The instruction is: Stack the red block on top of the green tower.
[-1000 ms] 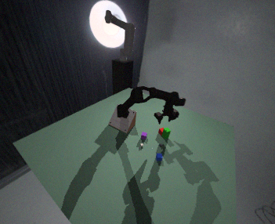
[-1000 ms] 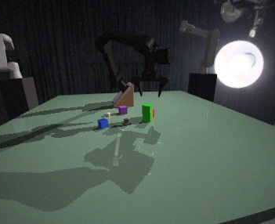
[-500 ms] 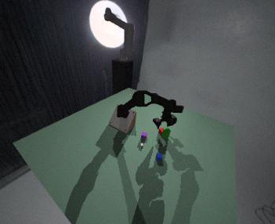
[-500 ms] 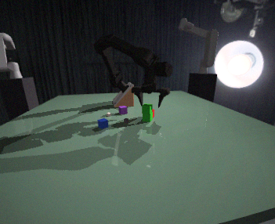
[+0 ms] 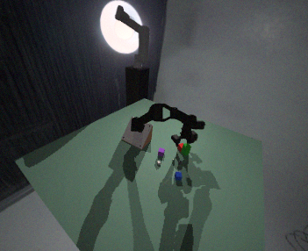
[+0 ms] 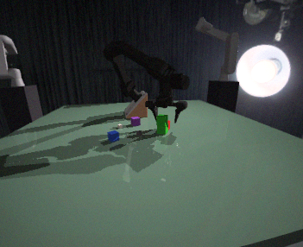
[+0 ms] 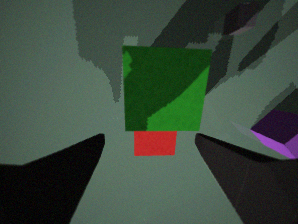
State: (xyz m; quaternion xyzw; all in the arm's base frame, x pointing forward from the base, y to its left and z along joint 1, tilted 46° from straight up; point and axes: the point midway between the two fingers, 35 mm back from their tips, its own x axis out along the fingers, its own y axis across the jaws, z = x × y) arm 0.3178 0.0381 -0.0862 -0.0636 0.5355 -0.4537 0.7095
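My gripper tip is 2 cm above the red block. From my gripper tip the other things lie so: small pale piece 7 cm behind, 21 cm to the right, 3 cm below; blue block 7 cm ahead, 24 cm to the right, 2 cm below; purple block 10 cm behind, 13 cm to the right, 2 cm below.
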